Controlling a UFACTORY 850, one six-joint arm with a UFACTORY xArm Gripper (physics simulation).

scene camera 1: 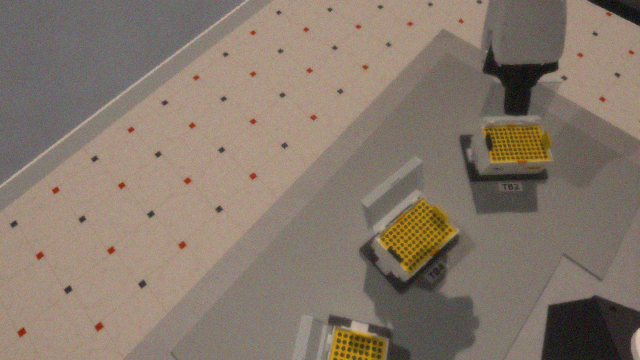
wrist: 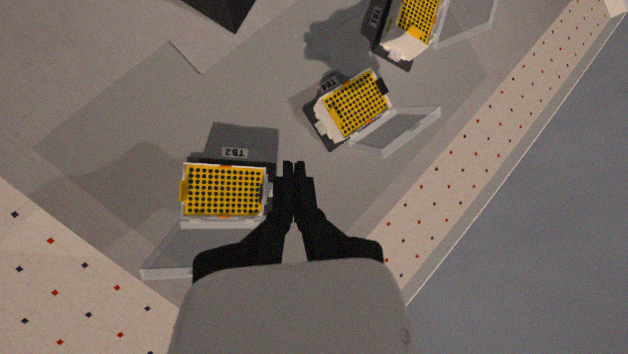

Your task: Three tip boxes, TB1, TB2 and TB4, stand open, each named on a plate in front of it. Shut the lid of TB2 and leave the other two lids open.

Labels:
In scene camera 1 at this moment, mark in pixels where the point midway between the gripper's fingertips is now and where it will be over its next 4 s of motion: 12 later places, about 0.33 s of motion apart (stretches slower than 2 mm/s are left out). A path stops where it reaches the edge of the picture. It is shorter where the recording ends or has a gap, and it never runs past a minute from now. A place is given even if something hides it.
My gripper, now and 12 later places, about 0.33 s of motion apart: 515, 115; 501, 132; 495, 137; 480, 153; 487, 149; 503, 131; 516, 86; 526, 48; 538, 42; 542, 40; 534, 48; 529, 57; 528, 57

